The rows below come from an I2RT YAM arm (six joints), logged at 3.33 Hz.
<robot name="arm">
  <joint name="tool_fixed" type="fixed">
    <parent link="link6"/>
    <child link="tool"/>
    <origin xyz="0 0 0" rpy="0 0 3.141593"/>
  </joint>
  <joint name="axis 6" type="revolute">
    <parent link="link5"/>
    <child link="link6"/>
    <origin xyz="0 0.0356 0.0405" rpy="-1.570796 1.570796 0"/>
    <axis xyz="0 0 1"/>
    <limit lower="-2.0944" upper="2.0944"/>
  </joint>
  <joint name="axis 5" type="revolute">
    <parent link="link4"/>
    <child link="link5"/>
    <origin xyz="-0.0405 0.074 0.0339" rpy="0 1.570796 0"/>
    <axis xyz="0 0 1"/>
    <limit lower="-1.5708" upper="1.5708"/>
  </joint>
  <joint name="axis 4" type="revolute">
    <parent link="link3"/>
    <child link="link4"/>
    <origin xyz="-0.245 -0.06 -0.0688" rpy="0 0 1.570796"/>
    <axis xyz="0 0 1"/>
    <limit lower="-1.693" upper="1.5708"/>
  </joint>
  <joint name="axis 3" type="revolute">
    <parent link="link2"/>
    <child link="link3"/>
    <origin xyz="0 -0.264 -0.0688" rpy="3.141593 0 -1.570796"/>
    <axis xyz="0 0 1"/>
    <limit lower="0" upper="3.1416"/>
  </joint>
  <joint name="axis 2" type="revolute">
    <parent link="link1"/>
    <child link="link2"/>
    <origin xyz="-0.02 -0.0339 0.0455" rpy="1.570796 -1.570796 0"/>
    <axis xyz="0 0 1"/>
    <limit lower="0" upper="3.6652"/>
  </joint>
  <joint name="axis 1" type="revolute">
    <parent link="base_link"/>
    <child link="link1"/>
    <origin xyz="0 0 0.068" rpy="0 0 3.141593"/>
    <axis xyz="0 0 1"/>
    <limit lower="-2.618" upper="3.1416"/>
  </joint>
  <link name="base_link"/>
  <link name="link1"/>
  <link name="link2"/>
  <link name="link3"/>
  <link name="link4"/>
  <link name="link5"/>
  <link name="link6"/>
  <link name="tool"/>
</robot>
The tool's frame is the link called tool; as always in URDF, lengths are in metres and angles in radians.
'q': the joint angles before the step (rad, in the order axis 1, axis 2, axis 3, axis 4, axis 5, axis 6). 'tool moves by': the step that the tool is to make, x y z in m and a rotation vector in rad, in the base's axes. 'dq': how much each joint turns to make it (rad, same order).
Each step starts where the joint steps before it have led.
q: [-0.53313, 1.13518, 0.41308, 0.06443, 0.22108, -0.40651]
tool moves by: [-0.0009, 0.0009, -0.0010, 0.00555, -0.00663, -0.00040]
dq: [0.00082, -0.00430, -0.00704, 0.00402, -0.00401, 0.00737]
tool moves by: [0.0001, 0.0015, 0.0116, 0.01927, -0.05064, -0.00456]
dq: [0.00312, -0.03954, 0.02251, -0.03621, -0.01921, 0.03925]
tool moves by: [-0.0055, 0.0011, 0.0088, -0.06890, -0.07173, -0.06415]
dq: [0.00260, -0.05966, -0.02609, 0.05905, 0.06855, 0.01777]
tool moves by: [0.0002, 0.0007, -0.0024, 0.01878, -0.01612, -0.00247]
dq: [0.00193, 0.00438, -0.00762, 0.01031, -0.00871, 0.02396]
